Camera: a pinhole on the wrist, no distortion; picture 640 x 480 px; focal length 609.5 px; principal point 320.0 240.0 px. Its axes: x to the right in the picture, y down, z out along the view. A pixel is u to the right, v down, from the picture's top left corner.
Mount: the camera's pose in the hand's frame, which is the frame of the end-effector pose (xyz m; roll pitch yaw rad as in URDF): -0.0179 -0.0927 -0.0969 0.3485 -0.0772 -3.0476
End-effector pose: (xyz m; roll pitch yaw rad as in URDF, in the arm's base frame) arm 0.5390 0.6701 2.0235 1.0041 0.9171 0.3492
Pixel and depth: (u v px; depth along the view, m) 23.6 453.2 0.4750
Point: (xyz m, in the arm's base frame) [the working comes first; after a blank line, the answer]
In the camera's frame: -0.2310 0.1662 0.4750

0.9208 0.4266 1.9203
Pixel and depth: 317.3 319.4 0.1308
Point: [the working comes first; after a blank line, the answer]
In the camera's frame: -0.0006 0.0170 0.1308

0.5267 0.6013 2.0094
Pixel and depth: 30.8 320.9 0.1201
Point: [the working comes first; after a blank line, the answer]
In the camera's frame: -0.0570 0.0159 0.1201

0.5494 0.6243 1.9619
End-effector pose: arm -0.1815 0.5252 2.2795 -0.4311 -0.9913 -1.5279
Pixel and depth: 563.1 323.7 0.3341
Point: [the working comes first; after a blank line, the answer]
In the camera's frame: 0.1333 0.0459 0.3341

-0.1211 0.7953 2.2972
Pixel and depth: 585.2 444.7 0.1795
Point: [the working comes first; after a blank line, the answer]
In the camera's frame: 0.0781 0.0603 0.1795

-0.2325 0.6749 2.2816
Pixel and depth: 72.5 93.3 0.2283
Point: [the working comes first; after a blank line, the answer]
In the camera's frame: -0.0927 -0.0549 0.2283

-0.1018 0.5396 2.3787
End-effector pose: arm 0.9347 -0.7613 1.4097 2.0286 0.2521 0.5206
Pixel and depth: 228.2 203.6 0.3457
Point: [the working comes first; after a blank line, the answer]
In the camera's frame: -0.0521 -0.0206 0.3457

1.0697 -0.9334 1.3505
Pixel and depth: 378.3 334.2 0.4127
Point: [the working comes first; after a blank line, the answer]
In the camera's frame: 0.0395 0.0638 0.4127

1.0118 -1.0359 1.2722
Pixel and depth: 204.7 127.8 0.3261
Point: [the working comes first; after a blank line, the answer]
In the camera's frame: -0.0617 -0.0600 0.3261

1.0747 -0.9126 1.3902
